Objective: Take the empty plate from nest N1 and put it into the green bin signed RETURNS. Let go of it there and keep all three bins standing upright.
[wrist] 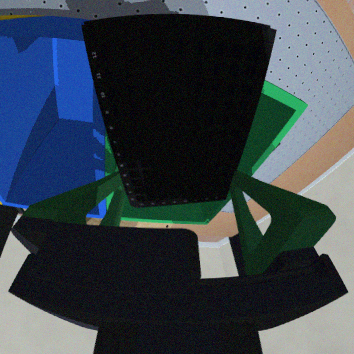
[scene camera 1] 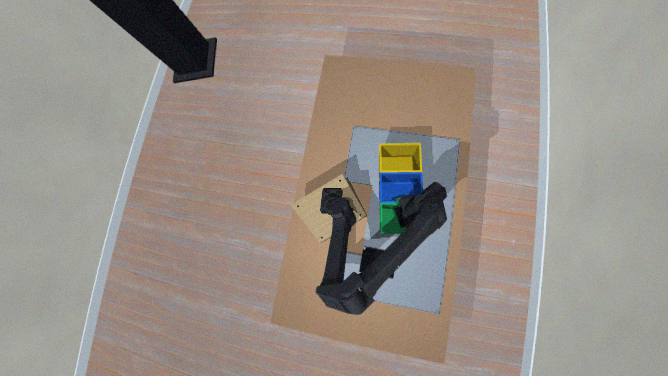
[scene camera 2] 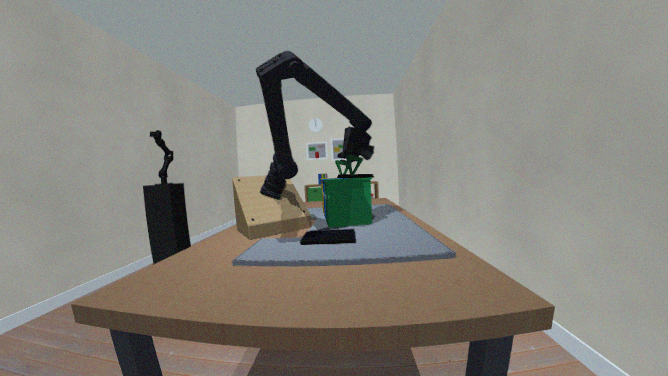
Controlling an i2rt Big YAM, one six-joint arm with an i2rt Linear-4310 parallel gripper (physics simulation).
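Pixels of known places: gripper, fingertip midpoint: (wrist: 177, 175) (scene camera 1: 403, 216) (scene camera 2: 347, 176); arm's base, origin of the base link: (scene camera 1: 330, 200) (scene camera 2: 273, 187).
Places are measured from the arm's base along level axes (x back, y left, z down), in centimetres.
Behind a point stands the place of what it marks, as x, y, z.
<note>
My gripper (scene camera 2: 348, 173) @(-30.7, -8.8, -3.0) (wrist: 177, 175) @(-30.7, -8.8, -3.0) has green fingers and is shut on a black, flat plate (scene camera 2: 356, 176) @(-33.7, -12.5, -2.9) (wrist: 180, 110) @(-36.4, -7.4, -3.7). The plate is roughly level, at or slightly above the rim of the green bin (scene camera 1: 390, 216) @(-26.8, -7.6, 15.5) (scene camera 2: 348, 202) @(-29.2, -15.5, 6.7) (wrist: 285, 95) @(-38.5, -14.2, -2.2). In the wrist view it covers much of that bin's opening, and its left edge is near the blue bin (scene camera 1: 392, 186) @(-28.9, 7.2, 15.5) (wrist: 30, 100) @(-29.9, 9.3, 8.5). Whether it touches a rim I cannot tell. The yellow bin (scene camera 1: 400, 162) @(-33.9, 19.2, 15.5) is beyond the blue one. All three bins stand upright in a row. The RETURNS sign and nest labels are not readable.
A low black block (scene camera 2: 327, 237) (scene camera 1: 375, 261), perhaps a nest, lies on the grey perforated mat (scene camera 1: 420, 280) @(-38.7, -38.2, 15.7) (scene camera 2: 400, 250) @(-35.1, -46.8, 15.7) in front of the green bin. A wooden wedge (scene camera 1: 312, 215) @(8.7, -6.3, 1.3) (scene camera 2: 250, 207) @(7.8, -12.1, 6.3) carries the arm's base. A black pedestal (scene camera 2: 167, 220) with another arm stands off the table.
</note>
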